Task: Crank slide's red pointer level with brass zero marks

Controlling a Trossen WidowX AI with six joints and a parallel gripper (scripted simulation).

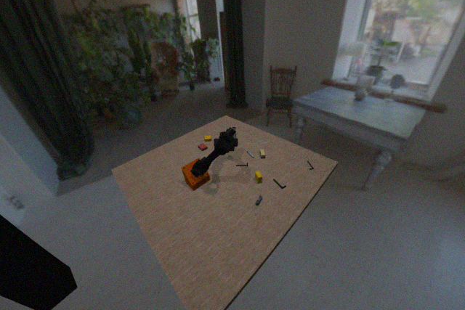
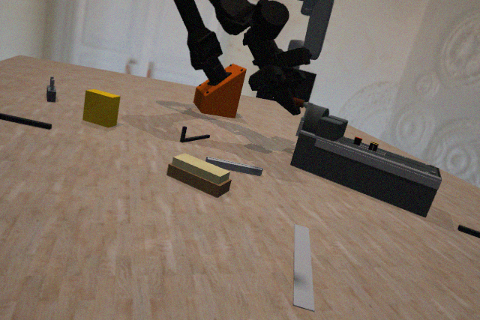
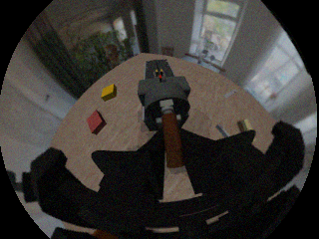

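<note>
The brown crank handle lies 1 cm behind my gripper tip, 1 cm to the right of it and 2 cm above it. The rest, counted from my gripper tip: red pointer: 11 cm ahead, 7 cm to the left, 1 cm below; red block: 7 cm behind, 24 cm to the left, 8 cm below; grey bar: 8 cm ahead, 17 cm to the right, 9 cm below.
</note>
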